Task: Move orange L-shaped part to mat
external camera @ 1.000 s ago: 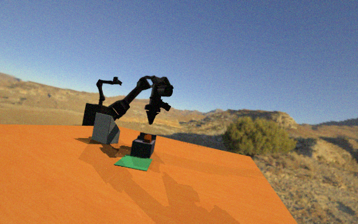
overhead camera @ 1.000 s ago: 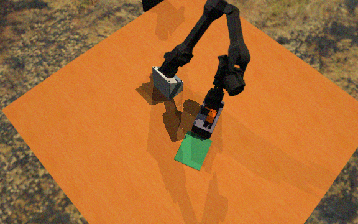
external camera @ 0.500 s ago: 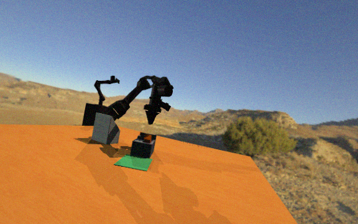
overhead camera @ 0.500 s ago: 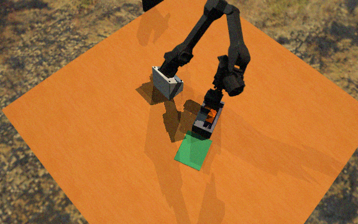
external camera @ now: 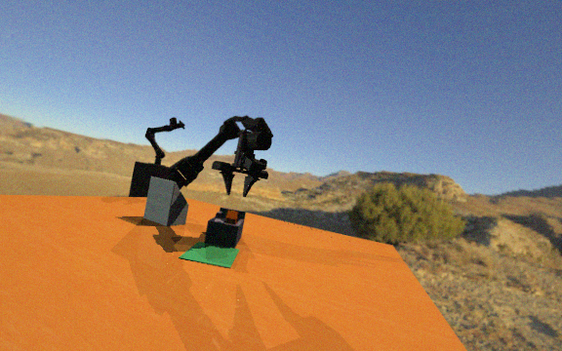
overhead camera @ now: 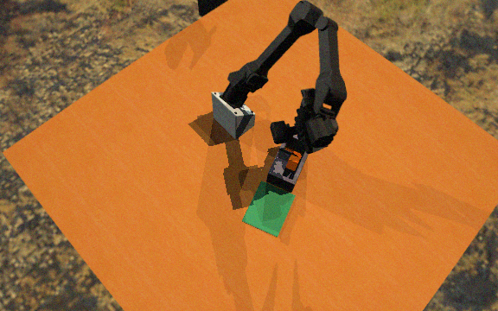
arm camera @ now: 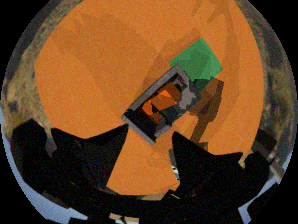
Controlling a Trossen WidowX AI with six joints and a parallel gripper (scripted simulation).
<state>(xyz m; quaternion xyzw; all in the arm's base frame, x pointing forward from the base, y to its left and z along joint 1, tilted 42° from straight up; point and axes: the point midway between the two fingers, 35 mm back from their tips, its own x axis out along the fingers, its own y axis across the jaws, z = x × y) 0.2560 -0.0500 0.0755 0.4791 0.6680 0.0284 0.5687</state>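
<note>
My gripper tip is 1 cm past the orange L-shaped part, 1 cm to the left of it and 10 cm above it. From my gripper tip the other things lie so: green mat: 4 cm ahead, 18 cm to the right, 16 cm below.
</note>
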